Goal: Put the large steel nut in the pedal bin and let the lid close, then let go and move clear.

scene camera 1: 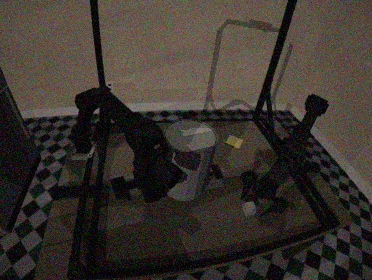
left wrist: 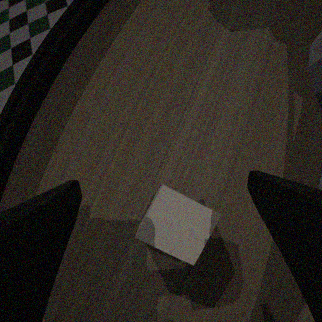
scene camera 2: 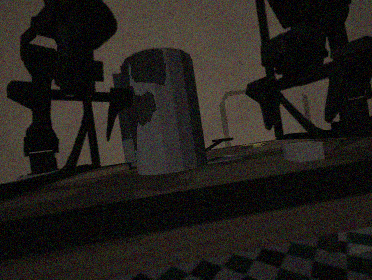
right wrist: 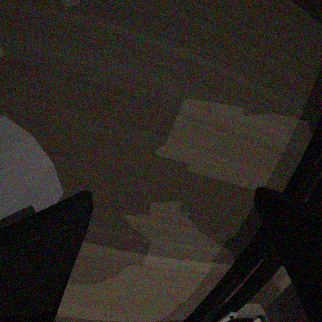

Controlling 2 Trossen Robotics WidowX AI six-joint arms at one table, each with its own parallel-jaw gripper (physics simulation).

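Places are measured from the left arm's base along level axes (x right, y ahead, z up), in centimetres.
Pixels of known places: left gripper, fingertip midpoint: (scene camera 1: 249, 208) (left wrist: 165, 183) (scene camera 2: 293, 126); right gripper, fingertip midpoint: (scene camera 1: 142, 195) (scene camera 2: 81, 142) (right wrist: 174, 197); left arm's base, link origin: (scene camera 2: 355, 119); right arm's base, link origin: (scene camera 1: 84, 148) (scene camera 2: 44, 172).
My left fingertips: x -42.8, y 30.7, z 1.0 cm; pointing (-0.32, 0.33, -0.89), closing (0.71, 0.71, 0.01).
For each thing: its top centre in the pictures, then the offset to it from my left fingertips. "spot": a spot on its surface instead. Level surfaces: height alone.
- bin, top centre: (scene camera 2: 158, 65) (scene camera 1: 191, 134) dx +11.1, dy +24.5, dz +19.5 cm
- light grey block, top centre: (left wrist: 178, 226) (scene camera 2: 300, 143) (scene camera 1: 250, 206) dx +2.7, dy -1.5, dz -3.0 cm
- dark pedal-like part, surface spot: (scene camera 2: 219, 143) (scene camera 1: 214, 174) spot: dx +15.1, dy +12.9, dz -1.7 cm
- yellow pad, top centre: (scene camera 2: 252, 143) (scene camera 1: 234, 141) dx +41.7, dy +2.6, dz -4.7 cm
- table, surface height: dz -5.8 cm
The bin (scene camera 1: 204, 172) (scene camera 2: 172, 115) (right wrist: 25, 165) stands upright at mid-table; its pale lid (scene camera 1: 192, 136) lies flat and shut on top. A light grey block (scene camera 1: 249, 209) (scene camera 2: 304, 151) (left wrist: 176, 225), seemingly the steel nut, rests on the table to the right of the bin in both scene views; no hole shows in the dim light. My left gripper (scene camera 2: 300, 125) (left wrist: 165, 183) is open and empty above the block, with the block in view between and beyond its fingertips. My right gripper (right wrist: 174, 197) is open and empty, close beside the bin's left side in the scene views.
A dark pedal-like part (scene camera 1: 215, 172) (scene camera 2: 220, 143) sticks out at the bin's right side. A yellow pad (scene camera 1: 234, 142) lies on the table behind it, to the right. Black frame posts (scene camera 1: 98, 45) (scene camera 1: 281, 40) and rails edge the table (scene camera 1: 150, 247).
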